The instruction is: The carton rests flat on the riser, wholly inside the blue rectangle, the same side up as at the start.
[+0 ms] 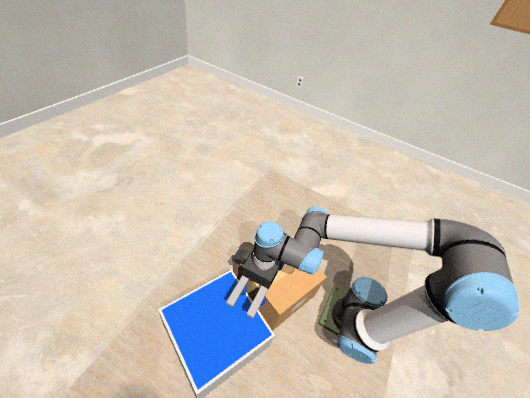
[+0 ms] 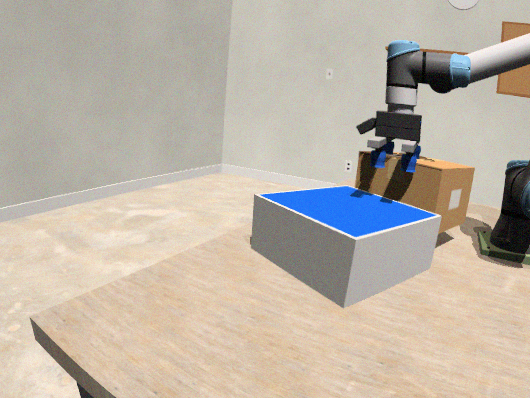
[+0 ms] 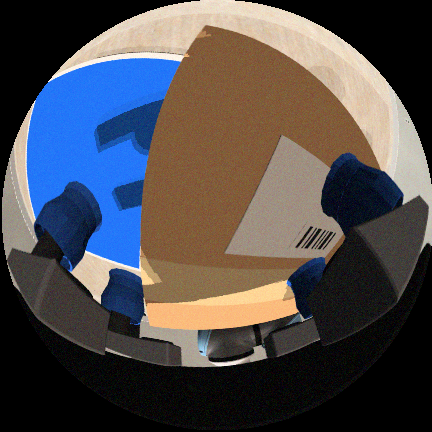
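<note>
The brown carton (image 1: 293,290) (image 2: 433,189) (image 3: 225,141) stands on the wooden platform right behind the grey riser (image 1: 236,367) (image 2: 303,245), label side up. The riser's top is the blue rectangle (image 1: 208,336) (image 2: 350,209) (image 3: 80,120), which has nothing on it. My suction gripper (image 1: 248,296) (image 2: 395,158) (image 3: 214,246) sits over the carton's edge nearest the riser. Two cups rest on the carton's top by the white label (image 3: 278,201). The other two hang over the blue rectangle and throw shadows on it. The carton rests on the platform.
The arm's base (image 1: 358,316) stands on a green plate (image 1: 327,312) just right of the carton. The forearm (image 1: 378,230) reaches across above the carton. The wooden platform (image 2: 224,316) stretches wide in front of the riser. Walls stand further back.
</note>
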